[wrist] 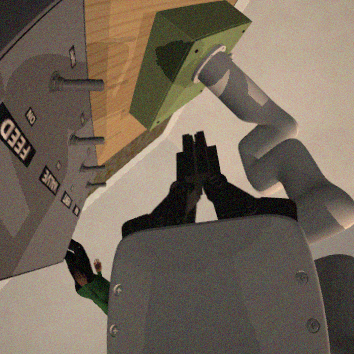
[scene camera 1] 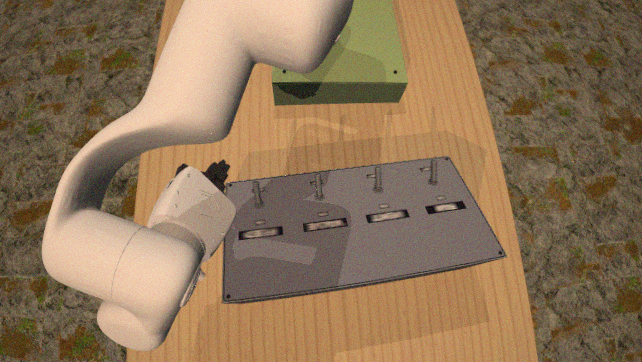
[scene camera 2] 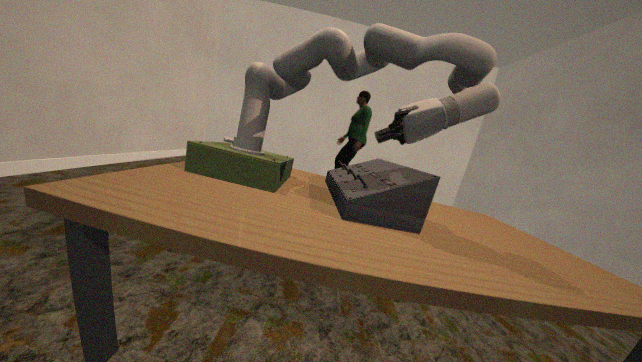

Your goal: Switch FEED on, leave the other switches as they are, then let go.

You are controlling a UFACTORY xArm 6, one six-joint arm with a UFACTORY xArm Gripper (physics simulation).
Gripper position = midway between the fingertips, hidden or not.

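Observation:
Visible to me: my gripper point(scene camera 1: 221, 166), point(wrist: 196, 144), point(scene camera 2: 376, 137); a grey switch panel point(scene camera 1: 293, 243), point(wrist: 51, 186).

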